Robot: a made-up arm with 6 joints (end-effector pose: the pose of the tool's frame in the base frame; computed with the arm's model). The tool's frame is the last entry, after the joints.
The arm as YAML. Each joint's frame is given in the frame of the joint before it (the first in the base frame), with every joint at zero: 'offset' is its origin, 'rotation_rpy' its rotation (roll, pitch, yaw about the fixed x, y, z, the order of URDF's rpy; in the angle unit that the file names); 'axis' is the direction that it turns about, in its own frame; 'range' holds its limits. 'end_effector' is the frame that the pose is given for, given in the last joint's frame.
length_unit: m
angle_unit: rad
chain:
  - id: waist
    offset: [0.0, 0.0, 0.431]
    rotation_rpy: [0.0, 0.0, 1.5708]
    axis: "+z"
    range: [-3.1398, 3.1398]
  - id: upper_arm
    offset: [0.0, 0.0, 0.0]
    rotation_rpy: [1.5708, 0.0, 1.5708]
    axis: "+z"
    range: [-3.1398, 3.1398]
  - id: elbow
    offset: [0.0, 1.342, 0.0]
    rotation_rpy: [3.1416, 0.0, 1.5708]
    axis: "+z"
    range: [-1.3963, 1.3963]
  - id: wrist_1
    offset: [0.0, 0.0, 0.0]
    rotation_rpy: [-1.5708, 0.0, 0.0]
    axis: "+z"
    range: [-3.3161, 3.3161]
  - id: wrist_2
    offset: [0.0, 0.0, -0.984]
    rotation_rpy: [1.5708, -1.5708, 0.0]
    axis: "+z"
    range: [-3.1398, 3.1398]
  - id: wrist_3
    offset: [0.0, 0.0, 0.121]
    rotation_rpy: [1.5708, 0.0, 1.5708]
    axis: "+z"
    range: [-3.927, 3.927]
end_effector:
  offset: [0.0, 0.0, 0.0]
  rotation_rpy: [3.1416, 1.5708, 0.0]
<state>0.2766 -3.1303 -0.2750 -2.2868 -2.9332 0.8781</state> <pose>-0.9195 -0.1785 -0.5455 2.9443 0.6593 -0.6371</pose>
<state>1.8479 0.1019 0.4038 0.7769 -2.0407 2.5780</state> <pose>-0.2045 1.0343 2.1396 1.9654 0.4203 -0.9160</pose>
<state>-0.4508 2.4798 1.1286 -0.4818 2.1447 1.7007</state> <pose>0.8393 -0.5254 -1.6003 -1.7303 0.2162 -1.3637</pose>
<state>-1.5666 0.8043 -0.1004 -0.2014 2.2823 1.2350</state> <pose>-0.1120 -1.5562 0.5732 -1.8608 -0.0262 -2.2080</pose>
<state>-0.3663 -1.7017 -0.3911 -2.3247 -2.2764 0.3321</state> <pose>-0.8966 0.4327 1.1840 -0.6054 0.1966 2.0565</pose>
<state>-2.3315 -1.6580 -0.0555 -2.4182 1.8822 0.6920</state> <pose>0.9537 0.8705 1.3002 -0.2647 2.7217 0.9683</pose>
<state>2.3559 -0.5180 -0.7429 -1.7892 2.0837 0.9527</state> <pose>-0.2083 0.1713 1.2623 0.3043 0.1108 0.2222</pose>
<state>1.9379 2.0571 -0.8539 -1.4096 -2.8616 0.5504</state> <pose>-0.0541 0.1947 -0.3048 -0.8102 -2.0539 1.0940</pose>
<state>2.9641 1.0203 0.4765 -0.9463 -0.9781 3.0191</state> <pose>-1.8921 0.4113 0.5399 -0.0131 1.4511 -1.2576</pose>
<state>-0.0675 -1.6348 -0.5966 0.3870 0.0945 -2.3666</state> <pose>-0.8845 -0.0525 1.2161 1.6838 -0.7381 1.0663</pose>
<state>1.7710 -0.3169 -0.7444 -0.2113 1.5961 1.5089</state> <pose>0.0231 0.4809 1.2751 -0.1568 -1.3614 0.4780</pose>
